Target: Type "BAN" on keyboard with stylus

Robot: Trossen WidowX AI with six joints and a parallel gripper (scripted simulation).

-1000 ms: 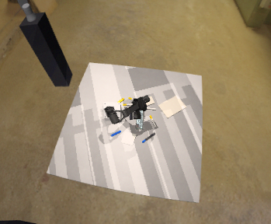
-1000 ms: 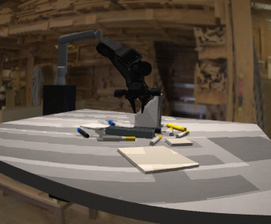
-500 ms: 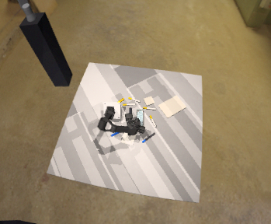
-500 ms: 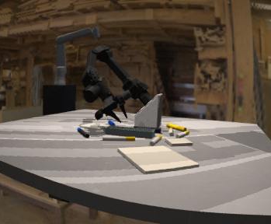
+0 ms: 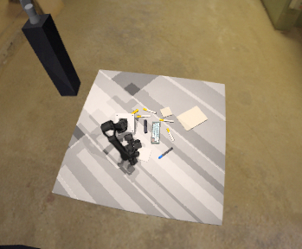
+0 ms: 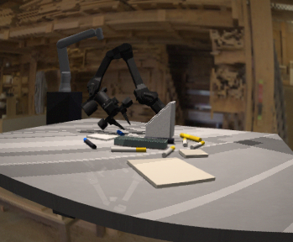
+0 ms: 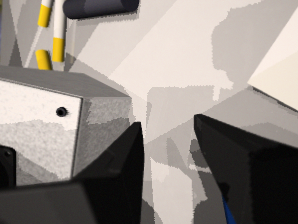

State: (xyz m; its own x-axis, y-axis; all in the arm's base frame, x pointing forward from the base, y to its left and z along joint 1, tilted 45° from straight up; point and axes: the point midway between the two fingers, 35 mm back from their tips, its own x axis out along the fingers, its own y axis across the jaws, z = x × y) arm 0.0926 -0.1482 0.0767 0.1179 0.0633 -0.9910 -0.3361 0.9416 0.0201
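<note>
Right now the blue stylus is 7 cm behind my gripper tip, 6 cm to the right of it and 4 cm below it. The rest, counted from my gripper tip: beige pad (47 cm ahead, 25 cm to the left, 4 cm below); then white note (7 cm ahead, 9 cm to the right, 4 cm below); then blue-tipped black pen (23 cm ahead, 9 cm to the right, 4 cm below).
</note>
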